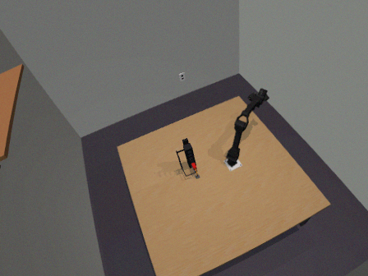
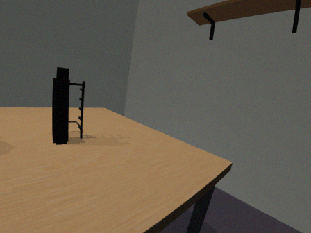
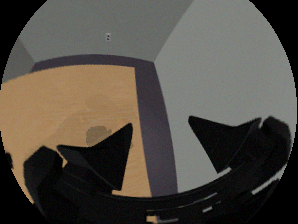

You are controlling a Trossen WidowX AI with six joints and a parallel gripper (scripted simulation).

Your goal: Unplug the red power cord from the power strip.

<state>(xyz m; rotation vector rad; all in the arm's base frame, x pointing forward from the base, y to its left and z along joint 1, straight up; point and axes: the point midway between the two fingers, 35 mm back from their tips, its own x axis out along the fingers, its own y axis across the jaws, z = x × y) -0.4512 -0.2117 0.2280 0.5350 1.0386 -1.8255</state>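
Right now my gripper tip is 750 mm short of the red plug, 100 mm to the right of it and 100 mm above it. Also, from my gripper tip: grey piece: 760 mm ahead, 160 mm to the left, 200 mm below.
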